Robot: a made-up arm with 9 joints. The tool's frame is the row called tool.
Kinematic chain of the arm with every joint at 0, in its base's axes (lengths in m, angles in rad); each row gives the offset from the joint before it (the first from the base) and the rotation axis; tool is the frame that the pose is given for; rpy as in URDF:
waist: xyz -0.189 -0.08 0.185 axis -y
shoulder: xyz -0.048 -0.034 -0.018 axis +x
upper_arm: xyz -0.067 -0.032 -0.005 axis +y
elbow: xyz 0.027 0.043 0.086 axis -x
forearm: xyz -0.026 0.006 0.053 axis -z
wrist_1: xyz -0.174 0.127 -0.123 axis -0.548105 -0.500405 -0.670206
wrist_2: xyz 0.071 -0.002 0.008 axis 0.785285 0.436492 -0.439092
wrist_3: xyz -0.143 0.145 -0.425 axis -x
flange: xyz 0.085 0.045 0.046 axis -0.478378 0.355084 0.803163
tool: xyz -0.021 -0.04 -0.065 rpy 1.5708 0 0
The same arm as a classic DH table. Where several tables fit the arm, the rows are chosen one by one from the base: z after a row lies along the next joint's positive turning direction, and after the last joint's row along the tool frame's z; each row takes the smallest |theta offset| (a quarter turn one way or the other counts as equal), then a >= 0, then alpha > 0; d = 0 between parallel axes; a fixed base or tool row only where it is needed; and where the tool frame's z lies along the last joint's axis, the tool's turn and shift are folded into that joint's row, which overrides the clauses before.
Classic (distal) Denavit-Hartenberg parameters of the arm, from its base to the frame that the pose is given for. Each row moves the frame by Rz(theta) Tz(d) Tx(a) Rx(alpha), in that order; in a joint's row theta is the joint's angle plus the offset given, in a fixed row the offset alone. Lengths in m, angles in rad.
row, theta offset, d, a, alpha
base (fixed), 0, 0.185, -0.189, 1.5708
waist, -1.5708, 0.114, 0.018, -1.5708
shoulder, 0, -0.115, 0.005, -1.5708
upper_arm, 0, 0.011, -0.086, -1.5708
elbow, -1.5708, -0.001, 0.006, -1.5708
forearm, -0.7399, 0.0313, 0.2111, 0.8363
wrist_1, 0.2234, 0.0291, -0.0419, -1.9332
wrist_2, 1.0862, 0.6931, -0.1968, 2.474
wrist_3, 1.1987, 0.5371, 0.0226, 1.072
flange, 1.3624, 0.0204, 0.0513, -1.9338
tool (fixed), 2.6044, 0.0229, 0, 0

